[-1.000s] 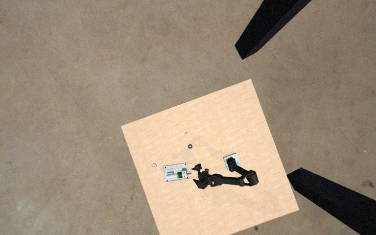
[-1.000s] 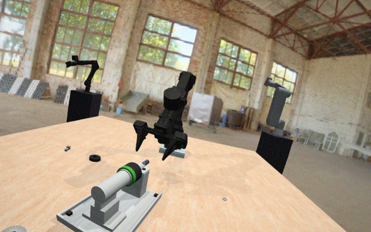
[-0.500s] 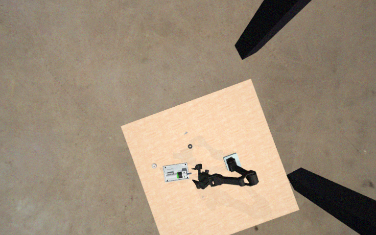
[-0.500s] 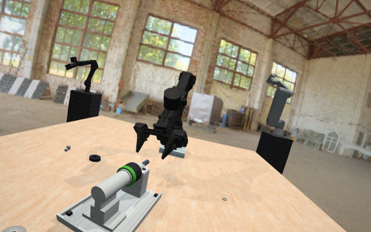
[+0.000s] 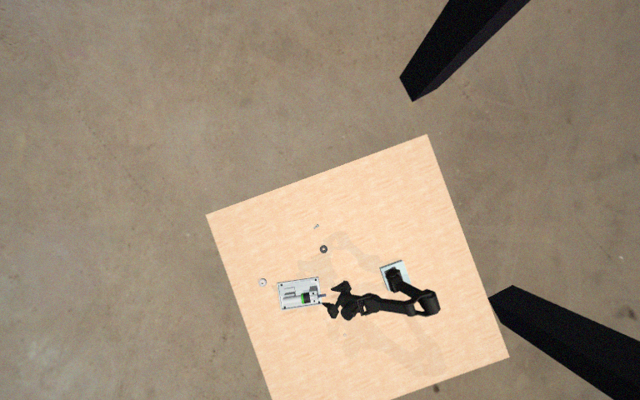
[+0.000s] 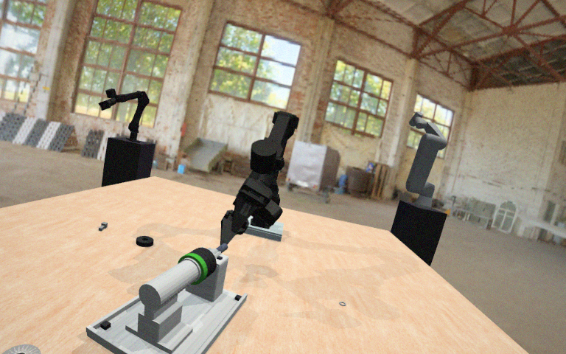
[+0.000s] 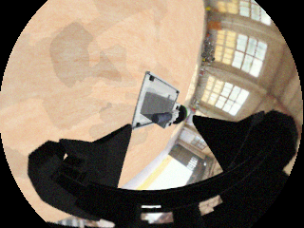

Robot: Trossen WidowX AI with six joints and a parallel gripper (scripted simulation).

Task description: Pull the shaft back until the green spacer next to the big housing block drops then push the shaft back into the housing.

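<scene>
Now: gripper tip 120 mm short of the green spacer, 40 mm to the left of it and 10 mm above it. From my gripper tip the other things lie so: grey toothed disc: 290 mm ahead, 200 mm to the right, 90 mm below; black washer: 200 mm to the right, 90 mm below, 90 mm behind; grey fixture: 140 mm ahead, 50 mm to the right, 40 mm below.
</scene>
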